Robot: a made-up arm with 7 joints. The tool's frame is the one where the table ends. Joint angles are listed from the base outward.
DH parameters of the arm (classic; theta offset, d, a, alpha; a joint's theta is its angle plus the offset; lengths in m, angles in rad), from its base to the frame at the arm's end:
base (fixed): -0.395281 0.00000 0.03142 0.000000
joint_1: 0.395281 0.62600 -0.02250 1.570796
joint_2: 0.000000 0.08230 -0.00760 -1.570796
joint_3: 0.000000 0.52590 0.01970 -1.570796
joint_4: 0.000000 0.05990 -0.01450 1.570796
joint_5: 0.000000 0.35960 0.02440 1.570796
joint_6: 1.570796 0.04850 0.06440 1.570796
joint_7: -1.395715 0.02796 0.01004 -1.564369
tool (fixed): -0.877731 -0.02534 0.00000 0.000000
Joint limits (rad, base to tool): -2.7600..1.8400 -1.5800..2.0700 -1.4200..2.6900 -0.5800..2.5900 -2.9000..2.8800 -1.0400..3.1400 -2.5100..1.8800
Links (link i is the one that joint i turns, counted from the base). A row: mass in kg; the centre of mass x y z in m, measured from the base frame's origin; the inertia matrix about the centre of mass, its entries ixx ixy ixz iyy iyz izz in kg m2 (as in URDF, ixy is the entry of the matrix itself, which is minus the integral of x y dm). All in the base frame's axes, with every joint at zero. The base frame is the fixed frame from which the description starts. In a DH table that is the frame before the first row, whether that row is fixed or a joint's. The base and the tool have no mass.
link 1: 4.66; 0.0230 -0.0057 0.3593; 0.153 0 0.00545 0.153 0 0.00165
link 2: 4.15; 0.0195 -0.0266 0.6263; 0.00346 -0.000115 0 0.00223 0 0.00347
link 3: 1.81; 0.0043 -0.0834 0.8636; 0.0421 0 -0.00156 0.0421 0 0.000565
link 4: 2.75; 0.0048 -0.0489 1.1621; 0.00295 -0.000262 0 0.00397 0 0.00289
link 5: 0.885; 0.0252 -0.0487 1.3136; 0.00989 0 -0.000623 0.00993 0 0.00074
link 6: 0.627; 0.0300 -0.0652 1.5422; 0.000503 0 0 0.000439 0.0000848 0.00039
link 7: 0.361; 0.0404 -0.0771 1.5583; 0.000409 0 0 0.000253 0 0.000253
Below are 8 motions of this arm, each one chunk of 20 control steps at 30 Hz.
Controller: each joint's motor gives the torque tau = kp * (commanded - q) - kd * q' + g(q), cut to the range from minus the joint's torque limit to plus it. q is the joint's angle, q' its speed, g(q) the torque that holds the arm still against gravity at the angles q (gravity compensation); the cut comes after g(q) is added. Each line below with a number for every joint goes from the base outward.
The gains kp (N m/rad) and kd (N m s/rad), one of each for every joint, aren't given. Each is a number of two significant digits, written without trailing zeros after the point. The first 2 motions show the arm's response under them.
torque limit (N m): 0.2 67 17 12 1.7 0.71 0.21
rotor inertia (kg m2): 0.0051 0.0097 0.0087 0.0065 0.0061 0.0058 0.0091
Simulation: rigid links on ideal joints. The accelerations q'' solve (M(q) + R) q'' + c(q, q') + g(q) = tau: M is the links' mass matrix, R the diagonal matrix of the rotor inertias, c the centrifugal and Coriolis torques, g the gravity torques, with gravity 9.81 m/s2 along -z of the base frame. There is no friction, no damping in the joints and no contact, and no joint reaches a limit. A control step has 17 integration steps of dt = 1/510 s. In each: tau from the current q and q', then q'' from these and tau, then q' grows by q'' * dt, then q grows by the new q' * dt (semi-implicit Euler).
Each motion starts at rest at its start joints. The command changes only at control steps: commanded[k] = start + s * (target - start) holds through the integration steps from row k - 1 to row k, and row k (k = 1, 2, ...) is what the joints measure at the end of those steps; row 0 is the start. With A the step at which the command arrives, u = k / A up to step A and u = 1 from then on. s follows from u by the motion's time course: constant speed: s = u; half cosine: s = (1 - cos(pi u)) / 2; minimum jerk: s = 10 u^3 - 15 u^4 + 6 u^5; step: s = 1 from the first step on.
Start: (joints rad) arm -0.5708 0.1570 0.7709 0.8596 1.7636 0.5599 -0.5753
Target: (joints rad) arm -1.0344 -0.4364 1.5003 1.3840 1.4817 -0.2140 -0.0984
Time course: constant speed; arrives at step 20
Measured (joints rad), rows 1 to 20:
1: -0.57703 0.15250 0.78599 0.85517 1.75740 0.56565 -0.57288
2: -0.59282 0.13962 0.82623 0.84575 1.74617 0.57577 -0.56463
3: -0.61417 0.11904 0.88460 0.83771 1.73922 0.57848 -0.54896
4: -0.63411 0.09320 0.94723 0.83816 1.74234 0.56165 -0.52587
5: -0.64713 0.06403 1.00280 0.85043 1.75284 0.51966 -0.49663
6: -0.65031 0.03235 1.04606 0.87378 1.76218 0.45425 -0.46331
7: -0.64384 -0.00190 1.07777 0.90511 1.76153 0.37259 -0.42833
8: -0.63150 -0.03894 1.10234 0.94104 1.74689 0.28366 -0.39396
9: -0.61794 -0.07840 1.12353 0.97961 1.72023 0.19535 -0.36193
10: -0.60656 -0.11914 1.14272 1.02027 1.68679 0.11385 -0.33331
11: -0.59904 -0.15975 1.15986 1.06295 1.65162 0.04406 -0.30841
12: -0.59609 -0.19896 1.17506 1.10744 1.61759 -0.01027 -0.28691
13: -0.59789 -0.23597 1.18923 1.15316 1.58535 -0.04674 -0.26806
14: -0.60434 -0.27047 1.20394 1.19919 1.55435 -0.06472 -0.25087
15: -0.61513 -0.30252 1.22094 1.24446 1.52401 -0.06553 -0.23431
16: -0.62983 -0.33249 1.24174 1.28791 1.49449 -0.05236 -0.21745
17: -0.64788 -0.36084 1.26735 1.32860 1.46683 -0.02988 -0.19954
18: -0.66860 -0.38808 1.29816 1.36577 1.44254 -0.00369 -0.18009
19: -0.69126 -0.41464 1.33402 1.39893 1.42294 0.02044 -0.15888
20: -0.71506 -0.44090 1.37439 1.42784 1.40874 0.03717 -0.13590
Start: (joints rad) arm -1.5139 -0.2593 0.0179 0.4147 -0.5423 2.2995 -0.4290
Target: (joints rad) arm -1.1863 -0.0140 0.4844 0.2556 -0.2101 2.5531 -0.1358
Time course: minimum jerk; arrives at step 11
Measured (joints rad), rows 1 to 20:
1: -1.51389 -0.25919 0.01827 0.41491 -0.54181 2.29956 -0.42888
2: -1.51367 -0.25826 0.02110 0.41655 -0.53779 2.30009 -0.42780
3: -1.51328 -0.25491 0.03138 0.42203 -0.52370 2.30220 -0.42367
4: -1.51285 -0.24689 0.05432 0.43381 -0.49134 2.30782 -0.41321
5: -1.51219 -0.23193 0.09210 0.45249 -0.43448 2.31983 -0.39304
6: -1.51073 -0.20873 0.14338 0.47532 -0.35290 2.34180 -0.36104
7: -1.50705 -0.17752 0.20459 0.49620 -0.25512 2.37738 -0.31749
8: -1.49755 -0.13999 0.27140 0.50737 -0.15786 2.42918 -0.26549
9: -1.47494 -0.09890 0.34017 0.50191 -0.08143 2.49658 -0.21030
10: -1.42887 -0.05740 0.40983 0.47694 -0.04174 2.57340 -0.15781
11: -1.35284 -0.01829 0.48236 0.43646 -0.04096 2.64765 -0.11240
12: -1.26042 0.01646 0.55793 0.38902 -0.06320 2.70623 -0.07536
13: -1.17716 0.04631 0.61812 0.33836 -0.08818 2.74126 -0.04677
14: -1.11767 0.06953 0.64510 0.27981 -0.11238 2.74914 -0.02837
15: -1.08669 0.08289 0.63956 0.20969 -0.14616 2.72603 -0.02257
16: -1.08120 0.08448 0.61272 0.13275 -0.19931 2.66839 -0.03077
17: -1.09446 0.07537 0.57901 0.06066 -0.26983 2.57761 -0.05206
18: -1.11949 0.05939 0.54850 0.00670 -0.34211 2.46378 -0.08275
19: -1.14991 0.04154 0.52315 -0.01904 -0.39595 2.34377 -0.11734
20: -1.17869 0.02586 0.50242 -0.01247 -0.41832 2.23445 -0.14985
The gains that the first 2 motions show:
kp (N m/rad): 9.2 190 17 15 2.7 0.51 1.5
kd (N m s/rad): 0.52 5.7 0.75 0.78 0.095 0.032 0.067
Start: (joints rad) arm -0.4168 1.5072 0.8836 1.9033 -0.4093 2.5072 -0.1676
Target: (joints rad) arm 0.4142 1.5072 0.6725 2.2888 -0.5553 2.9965 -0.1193
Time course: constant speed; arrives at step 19
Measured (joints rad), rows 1 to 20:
1: -0.41674 1.50742 0.88264 1.90475 -0.41240 2.50693 -0.16727
2: -0.41657 1.50808 0.87946 1.90961 -0.42148 2.50654 -0.16620
3: -0.41631 1.50914 0.87362 1.91873 -0.43574 2.50691 -0.16431
4: -0.41596 1.51035 0.86533 1.93219 -0.45224 2.50935 -0.16174
5: -0.41553 1.51140 0.85513 1.94954 -0.46766 2.51523 -0.15874
6: -0.41503 1.51201 0.84357 1.97015 -0.47959 2.52577 -0.15555
7: -0.41449 1.51202 0.83106 1.99334 -0.48708 2.54187 -0.15236
8: -0.41393 1.51143 0.81779 2.01842 -0.49062 2.56394 -0.14927
9: -0.41338 1.51033 0.80385 2.04476 -0.49158 2.59201 -0.14632
10: -0.41285 1.50889 0.78925 2.07174 -0.49161 2.62573 -0.14354
11: -0.41233 1.50733 0.77412 2.09876 -0.49212 2.66448 -0.14092
12: -0.41181 1.50584 0.75869 2.12527 -0.49406 2.70740 -0.13848
13: -0.41123 1.50458 0.74333 2.15079 -0.49780 2.75344 -0.13619
14: -0.41055 1.50366 0.72845 2.17499 -0.50330 2.80141 -0.13403
15: -0.40970 1.50313 0.71445 2.19770 -0.51029 2.85000 -0.13197
16: -0.40864 1.50302 0.70163 2.21893 -0.51839 2.89781 -0.12994
17: -0.40732 1.50327 0.69013 2.23884 -0.52725 2.94343 -0.12787
18: -0.40574 1.50384 0.67990 2.25773 -0.53658 2.98558 -0.12569
19: -0.40389 1.50464 0.67075 2.27594 -0.54613 3.02320 -0.12334
20: -0.40168 1.50538 0.66364 2.29229 -0.55246 3.05632 -0.12103

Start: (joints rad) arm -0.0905 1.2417 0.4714 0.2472 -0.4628 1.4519 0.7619
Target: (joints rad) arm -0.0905 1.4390 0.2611 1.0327 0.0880 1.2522 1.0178
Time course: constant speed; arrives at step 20
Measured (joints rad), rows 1 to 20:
1: -0.09010 1.24386 0.46384 0.25296 -0.45837 1.45229 0.76338
2: -0.08880 1.24969 0.45001 0.27011 -0.44572 1.45290 0.76783
3: -0.08657 1.25892 0.43633 0.29910 -0.42447 1.45257 0.77570
4: -0.08363 1.27063 0.42579 0.33734 -0.39569 1.44977 0.78693
5: -0.08030 1.28370 0.41832 0.38105 -0.36151 1.44340 0.80101
6: -0.07695 1.29712 0.41262 0.42658 -0.32479 1.43320 0.81718
7: -0.07387 1.31008 0.40730 0.47126 -0.28840 1.41975 0.83456
8: -0.07124 1.32214 0.40128 0.51374 -0.25455 1.40413 0.85226
9: -0.06914 1.33317 0.39393 0.55377 -0.22433 1.38749 0.86953
10: -0.06760 1.34327 0.38498 0.59185 -0.19766 1.37083 0.88584
11: -0.06657 1.35264 0.37452 0.62885 -0.17354 1.35482 0.90087
12: -0.06598 1.36154 0.36284 0.66566 -0.15054 1.33982 0.91456
13: -0.06576 1.37020 0.35039 0.70302 -0.12722 1.32589 0.92704
14: -0.06585 1.37880 0.33761 0.74140 -0.10254 1.31288 0.93857
15: -0.06620 1.38747 0.32485 0.78102 -0.07600 1.30050 0.94951
16: -0.06680 1.39626 0.31238 0.82184 -0.04764 1.28838 0.96024
17: -0.06763 1.40520 0.30031 0.86363 -0.01790 1.27620 0.97105
18: -0.06871 1.41429 0.28870 0.90609 0.01259 1.26369 0.98220
19: -0.07004 1.42351 0.27751 0.94886 0.04320 1.25070 0.99381
20: -0.07163 1.43285 0.26669 0.99160 0.07343 1.23716 1.00592

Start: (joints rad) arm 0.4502 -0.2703 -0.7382 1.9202 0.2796 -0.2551 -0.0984
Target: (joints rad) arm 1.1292 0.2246 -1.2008 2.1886 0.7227 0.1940 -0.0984
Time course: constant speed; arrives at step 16
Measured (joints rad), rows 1 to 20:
1: 0.46026 -0.26658 -0.75106 1.92431 0.28822 -0.25124 -0.09781
2: 0.48769 -0.25467 -0.78333 1.93603 0.30929 -0.23921 -0.09653
3: 0.53005 -0.23297 -0.82689 1.95438 0.33644 -0.21836 -0.09533
4: 0.58177 -0.20182 -0.87006 1.97614 0.36256 -0.19028 -0.09503
5: 0.63827 -0.16283 -0.90488 1.99788 0.38505 -0.15751 -0.09604
6: 0.69580 -0.11873 -0.92781 2.01692 0.40619 -0.12262 -0.09818
7: 0.75067 -0.07297 -0.93873 2.03168 0.43110 -0.08789 -0.10078
8: 0.80086 -0.02877 -0.94154 2.04215 0.46433 -0.05515 -0.10290
9: 0.84726 0.01180 -0.94290 2.04969 0.50653 -0.02560 -0.10377
10: 0.89184 0.04787 -0.94870 2.05616 0.55418 0.00028 -0.10305
11: 0.93630 0.07954 -0.96235 2.06329 0.60173 0.02271 -0.10083
12: 0.98176 0.10762 -0.98499 2.07240 0.64404 0.04261 -0.09758
13: 1.02874 0.13332 -1.01596 2.08426 0.67801 0.06149 -0.09397
14: 1.07712 0.15802 -1.05335 2.09914 0.70308 0.08122 -0.09070
15: 1.12619 0.18297 -1.09448 2.11685 0.72101 0.10355 -0.08836
16: 1.17484 0.20913 -1.13651 2.13688 0.73504 0.12967 -0.08733
17: 1.21422 0.23263 -1.17291 2.15714 0.74392 0.15581 -0.08770
18: 1.23651 0.24806 -1.19999 2.17552 0.74500 0.17637 -0.08933
19: 1.24075 0.25356 -1.21799 2.19096 0.73903 0.18899 -0.09191
20: 1.22889 0.25007 -1.22731 2.20289 0.72901 0.19396 -0.09510

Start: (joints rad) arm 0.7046 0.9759 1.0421 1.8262 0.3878 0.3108 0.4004
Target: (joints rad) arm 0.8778 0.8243 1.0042 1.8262 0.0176 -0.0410 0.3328
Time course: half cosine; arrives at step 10
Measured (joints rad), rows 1 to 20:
1: 0.70462 0.97550 1.04268 1.82617 0.38622 0.31062 0.40025
2: 0.70475 0.97343 1.04552 1.82597 0.37851 0.30942 0.39946
3: 0.70510 0.96781 1.05256 1.82539 0.35933 0.30541 0.39733
4: 0.70577 0.95703 1.06461 1.82419 0.32582 0.29590 0.39322
5: 0.70686 0.94030 1.08054 1.82229 0.27895 0.27782 0.38687
6: 0.70850 0.91803 1.09733 1.81977 0.22307 0.24873 0.37846
7: 0.71093 0.89182 1.11058 1.81688 0.16438 0.20789 0.36864
8: 0.71441 0.86421 1.11551 1.81395 0.10935 0.15700 0.35833
9: 0.71914 0.83821 1.10804 1.81139 0.06345 0.10004 0.34856
10: 0.72513 0.81682 1.08583 1.80971 0.03042 0.04253 0.34026
11: 0.73199 0.80208 1.04958 1.80946 0.01043 -0.01001 0.33401
12: 0.73904 0.79433 1.00381 1.81112 -0.00116 -0.05369 0.32974
13: 0.74561 0.79236 0.95545 1.81480 -0.01100 -0.08685 0.32690
14: 0.75135 0.79431 0.91160 1.82002 -0.02352 -0.10978 0.32474
15: 0.75632 0.79830 0.87781 1.82586 -0.03906 -0.12412 0.32269
16: 0.76078 0.80284 0.85737 1.83117 -0.05442 -0.13200 0.32051
17: 0.76499 0.80702 0.85135 1.83496 -0.06501 -0.13521 0.31833
18: 0.76910 0.81042 0.85895 1.83669 -0.06719 -0.13464 0.31658
19: 0.77309 0.81303 0.87796 1.83633 -0.05965 -0.13028 0.31580
20: 0.77690 0.81517 0.90525 1.83434 -0.04357 -0.12170 0.31646

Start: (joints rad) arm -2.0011 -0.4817 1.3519 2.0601 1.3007 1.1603 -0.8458
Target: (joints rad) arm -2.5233 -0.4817 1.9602 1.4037 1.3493 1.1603 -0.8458
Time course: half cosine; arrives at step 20
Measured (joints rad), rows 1 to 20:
1: -2.00124 -0.48176 1.35226 2.05992 1.30058 1.16033 -0.84585
2: -2.00198 -0.48206 1.35416 2.05891 1.30006 1.16044 -0.84613
3: -2.00403 -0.48282 1.35934 2.05593 1.29895 1.16071 -0.84687
4: -2.00785 -0.48410 1.36939 2.04950 1.29726 1.16133 -0.84825
5: -2.01355 -0.48583 1.38538 2.03801 1.29531 1.16249 -0.85033
6: -2.02106 -0.48777 1.40784 2.01998 1.29365 1.16408 -0.85304
7: -2.03017 -0.48961 1.43672 1.99420 1.29286 1.16563 -0.85614
8: -2.04051 -0.49101 1.47154 1.95993 1.29331 1.16647 -0.85929
9: -2.05166 -0.49172 1.51148 1.91691 1.29507 1.16575 -0.86211
10: -2.06316 -0.49160 1.55560 1.86552 1.29798 1.16264 -0.86421
11: -2.07461 -0.49061 1.60296 1.80671 1.30175 1.15645 -0.86530
12: -2.08571 -0.48886 1.65269 1.74202 1.30621 1.14668 -0.86517
13: -2.09631 -0.48655 1.70407 1.67353 1.31134 1.13317 -0.86374
14: -2.10647 -0.48392 1.75646 1.60372 1.31741 1.11608 -0.86103
15: -2.11647 -0.48124 1.80921 1.53535 1.32489 1.09592 -0.85718
16: -2.12679 -0.47876 1.86158 1.47124 1.33436 1.07345 -0.85239
17: -2.13807 -0.47670 1.91249 1.41408 1.34632 1.04961 -0.84688
18: -2.15102 -0.47523 1.96050 1.36615 1.36098 1.02531 -0.84094
19: -2.16626 -0.47443 2.00373 1.32916 1.37807 1.00138 -0.83484
20: -2.18425 -0.47430 2.04002 1.30412 1.39667 0.97841 -0.82890

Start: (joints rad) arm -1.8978 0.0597 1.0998 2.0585 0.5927 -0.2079 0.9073
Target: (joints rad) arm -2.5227 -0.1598 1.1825 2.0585 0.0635 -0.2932 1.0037
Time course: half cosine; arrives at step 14
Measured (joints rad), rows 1 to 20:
1: -1.89923 0.05920 1.10151 2.05845 0.59138 -0.20791 0.90734
2: -1.90533 0.05691 1.10871 2.05826 0.58556 -0.20830 0.90767
3: -1.91767 0.05147 1.12327 2.05790 0.57237 -0.21009 0.90887
4: -1.93552 0.04198 1.14420 2.05746 0.55040 -0.21473 0.91170
5: -1.95622 0.02801 1.16821 2.05709 0.51932 -0.22354 0.91688
6: -1.97636 0.00960 1.19122 2.05691 0.47921 -0.23709 0.92481
7: -1.99238 -0.01284 1.20927 2.05691 0.43004 -0.25492 0.93543
8: -2.00146 -0.03861 1.21959 2.05701 0.37190 -0.27557 0.94817
9: -2.00264 -0.06678 1.22131 2.05703 0.30575 -0.29701 0.96204
10: -1.99712 -0.09616 1.21527 2.05687 0.23459 -0.31716 0.97592
11: -1.98740 -0.12520 1.20280 2.05638 0.16360 -0.33416 0.98880
12: -1.97607 -0.15198 1.18497 2.05543 0.09905 -0.34632 0.99989
13: -1.96525 -0.17444 1.16268 2.05400 0.04666 -0.35210 1.00869
14: -1.95675 -0.19078 1.13726 2.05224 0.01040 -0.35033 1.01490
15: -1.95316 -0.20010 1.11203 2.05054 -0.00884 -0.34057 1.01848
16: -1.95831 -0.20290 1.09268 2.04941 -0.01381 -0.32355 1.01972
17: -1.97585 -0.20060 1.08475 2.04912 -0.00873 -0.30133 1.01908
18: -2.00770 -0.19473 1.09084 2.04958 0.00299 -0.27692 1.01703
19: -2.05330 -0.18658 1.10984 2.05052 0.01910 -0.25356 1.01399
20: -2.10975 -0.17710 1.13764 2.05163 0.03793 -0.23422 1.01037

